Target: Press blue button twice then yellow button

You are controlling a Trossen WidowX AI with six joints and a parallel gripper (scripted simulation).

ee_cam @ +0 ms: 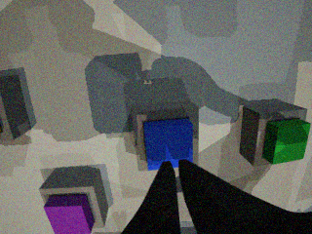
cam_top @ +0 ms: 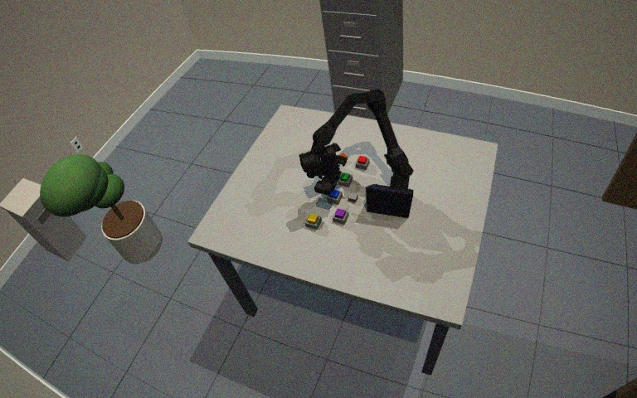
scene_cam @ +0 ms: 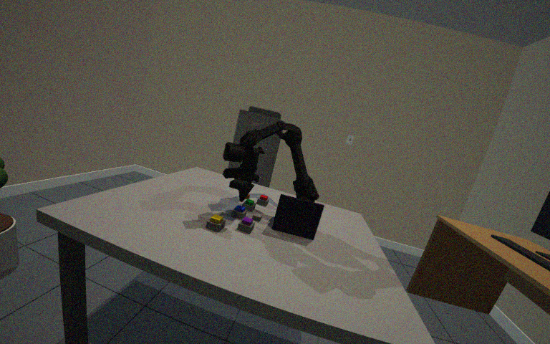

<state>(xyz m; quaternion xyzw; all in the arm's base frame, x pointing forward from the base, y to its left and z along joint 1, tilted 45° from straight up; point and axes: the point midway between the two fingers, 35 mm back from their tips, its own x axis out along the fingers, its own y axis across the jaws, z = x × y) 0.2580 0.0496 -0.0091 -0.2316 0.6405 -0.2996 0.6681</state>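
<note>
Right now the blue button is 30 mm below my gripper tip. Also, from my gripper tip: purple button: 90 mm to the left, 50 mm behind, 30 mm below; then small grey block: 70 mm behind, 50 mm below, 20 mm to the right; then green button: 100 mm to the right, 30 mm below, 20 mm behind.
</note>
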